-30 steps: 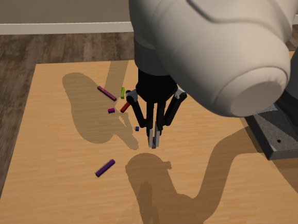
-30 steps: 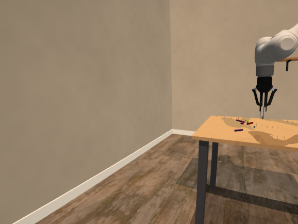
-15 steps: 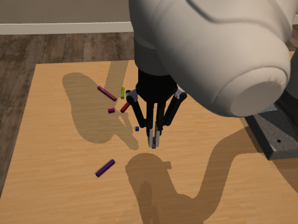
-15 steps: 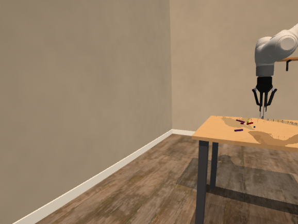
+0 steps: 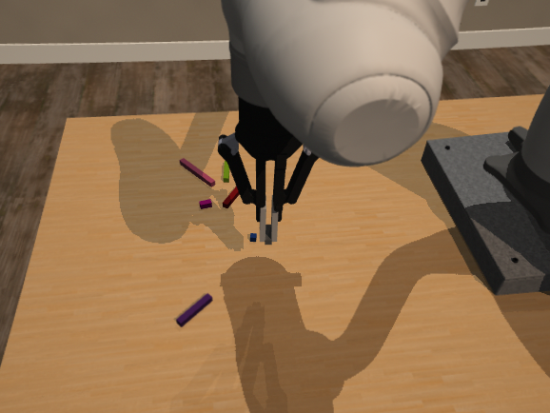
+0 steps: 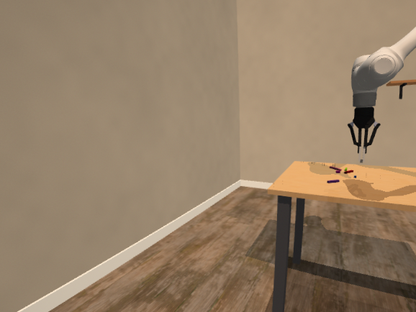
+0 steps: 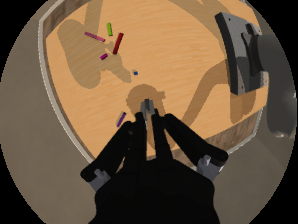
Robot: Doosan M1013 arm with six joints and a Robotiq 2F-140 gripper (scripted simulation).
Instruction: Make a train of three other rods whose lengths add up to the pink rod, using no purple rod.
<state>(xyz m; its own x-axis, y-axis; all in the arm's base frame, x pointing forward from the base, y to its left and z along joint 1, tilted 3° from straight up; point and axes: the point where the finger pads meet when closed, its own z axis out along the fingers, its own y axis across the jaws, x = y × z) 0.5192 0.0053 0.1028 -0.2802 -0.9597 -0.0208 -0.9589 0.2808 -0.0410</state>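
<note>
Right now my hand is 8 cm to the left of the blue rod and 12 cm above it. Round my hand: magenta rod: 6 cm ahead, 18 cm to the right, 12 cm below; grey rod: 3 cm below; purple rod: 12 cm ahead, 3 cm to the left, 12 cm below.
</note>
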